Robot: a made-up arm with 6 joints.
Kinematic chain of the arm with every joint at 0, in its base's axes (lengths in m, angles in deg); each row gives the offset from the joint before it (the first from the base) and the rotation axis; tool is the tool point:
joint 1: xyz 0 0 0.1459 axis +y
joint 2: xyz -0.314 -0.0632 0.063 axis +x
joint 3: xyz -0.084 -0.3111 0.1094 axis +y
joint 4: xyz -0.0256 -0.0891 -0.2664 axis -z
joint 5: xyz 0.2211 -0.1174 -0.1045 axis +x
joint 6: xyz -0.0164 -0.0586 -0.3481 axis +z
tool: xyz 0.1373 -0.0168 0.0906
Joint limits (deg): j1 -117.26..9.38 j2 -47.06..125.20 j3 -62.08..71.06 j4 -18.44..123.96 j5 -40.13..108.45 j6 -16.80..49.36
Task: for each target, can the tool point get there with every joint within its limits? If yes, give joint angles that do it. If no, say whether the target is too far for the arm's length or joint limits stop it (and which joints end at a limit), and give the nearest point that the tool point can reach.
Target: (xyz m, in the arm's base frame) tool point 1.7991 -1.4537 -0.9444
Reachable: no: too far | nearest point 0.8774 -0.7037 -0.5250 | short by 1.260 m
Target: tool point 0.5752 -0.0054 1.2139
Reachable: no: joint limits stop it (at a limit: joint 1, joint 3, joint 6) | nearest point 0.5000 -0.0224 0.6753 | short by 0.544 m
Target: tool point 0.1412 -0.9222 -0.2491
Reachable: yes | joints -99.50 -31.52 24.64 12.08 -8.31 15.14
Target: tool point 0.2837 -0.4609 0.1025
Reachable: yes | joints -84.56 8.45 -7.75 28.74 72.71 33.43
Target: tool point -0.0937 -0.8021 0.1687
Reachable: yes | joints -105.75 -18.57 -45.75 84.40 42.15 43.69
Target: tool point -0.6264 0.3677 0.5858
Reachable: no: joint limits stop it (at a limit: joint 1, joint 2, joint 4, joint 6) | nearest point -0.6139 0.3845 0.4030 | short by 0.184 m
